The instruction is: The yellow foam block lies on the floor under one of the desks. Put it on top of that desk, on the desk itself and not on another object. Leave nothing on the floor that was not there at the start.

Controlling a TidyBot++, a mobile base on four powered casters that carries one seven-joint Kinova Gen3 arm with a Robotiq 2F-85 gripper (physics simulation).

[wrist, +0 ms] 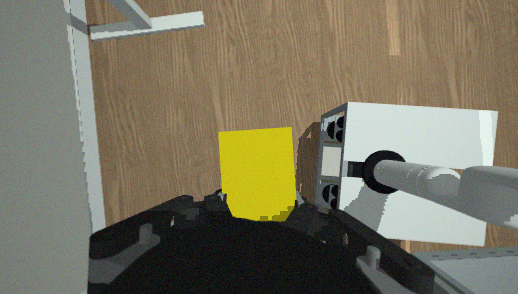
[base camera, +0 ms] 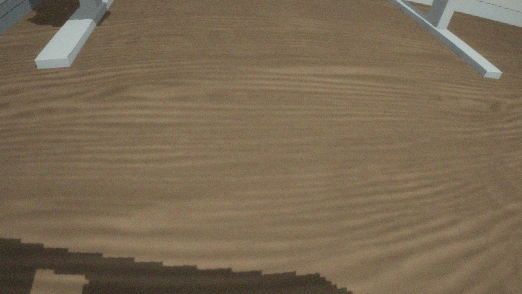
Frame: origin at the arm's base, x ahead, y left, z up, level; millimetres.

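Seen in the pictures: gripper, fingertip midpoint: (wrist: 260,197); arm's base at its link origin: (wrist: 386,172).
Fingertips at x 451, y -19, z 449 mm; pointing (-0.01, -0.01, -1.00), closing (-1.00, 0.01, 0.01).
Pixels of each thing's top centre, then the offset from my fingertips to it. "spot": a spot on its surface instead. Level surfaces: height alone.
- yellow foam block at its top centre: (wrist: 258,185) dx +3, dy -20, dz +32 mm
- white desk foot at a spot on its surface: (wrist: 175,22) spot: dx +581, dy -739, dz -820 mm
- grey panel at its surface level: dz -769 mm
My gripper (wrist: 260,197) is shut on the yellow foam block (wrist: 257,167) in the wrist view, with a finger on each side of it. The block is held high above the wooden floor. A large grey desk top (wrist: 35,125) with a pale edge fills the left of the wrist view, to the left of the block and apart from it. A white desk foot (wrist: 175,22) stands on the floor at the upper left. Neither the gripper nor the block shows in the base camera view.
The robot's white base (wrist: 420,130) and its arm (wrist: 480,190) are at the right of the wrist view. A grey panel (wrist: 485,275) shows at the lower right. In the base camera view, white desk feet (base camera: 65,42) (base camera: 465,50) stand at the upper left and upper right.
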